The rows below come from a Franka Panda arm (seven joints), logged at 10 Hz.
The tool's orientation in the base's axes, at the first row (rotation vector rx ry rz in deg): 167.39 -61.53 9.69
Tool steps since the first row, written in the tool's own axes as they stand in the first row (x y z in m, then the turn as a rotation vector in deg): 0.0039 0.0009 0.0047 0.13 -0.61 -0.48; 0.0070 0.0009 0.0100 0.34 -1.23 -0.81; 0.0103 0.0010 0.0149 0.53 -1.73 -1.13; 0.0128 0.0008 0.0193 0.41 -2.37 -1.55; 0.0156 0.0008 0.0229 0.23 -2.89 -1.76; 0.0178 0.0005 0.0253 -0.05 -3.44 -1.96; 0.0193 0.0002 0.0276 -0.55 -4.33 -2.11; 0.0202 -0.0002 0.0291 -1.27 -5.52 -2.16; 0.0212 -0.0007 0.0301 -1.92 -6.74 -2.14
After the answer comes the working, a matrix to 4 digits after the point.
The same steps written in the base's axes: 0.0028 -0.0035 -0.0043 0.45 0.41 0.50; 0.0056 -0.0058 -0.0092 0.98 0.77 0.86; 0.0085 -0.0083 -0.0137 1.41 1.05 1.21; 0.0110 -0.0100 -0.0178 1.70 1.64 1.62; 0.0134 -0.0120 -0.0211 1.88 2.16 1.82; 0.0155 -0.0134 -0.0232 2.00 2.77 1.99; 0.0171 -0.0143 -0.0253 2.19 3.78 2.10; 0.0181 -0.0146 -0.0267 2.41 5.16 2.09; 0.0193 -0.0149 -0.0276 2.71 6.50 2.01
The tool's axes in the first row as the columns of a matrix, in the base's axes (rounded; the answer above uses it unrounded):
0.7568 -0.6470 0.0933
-0.6443 -0.7624 -0.0602
0.1101 -0.0145 -0.9938

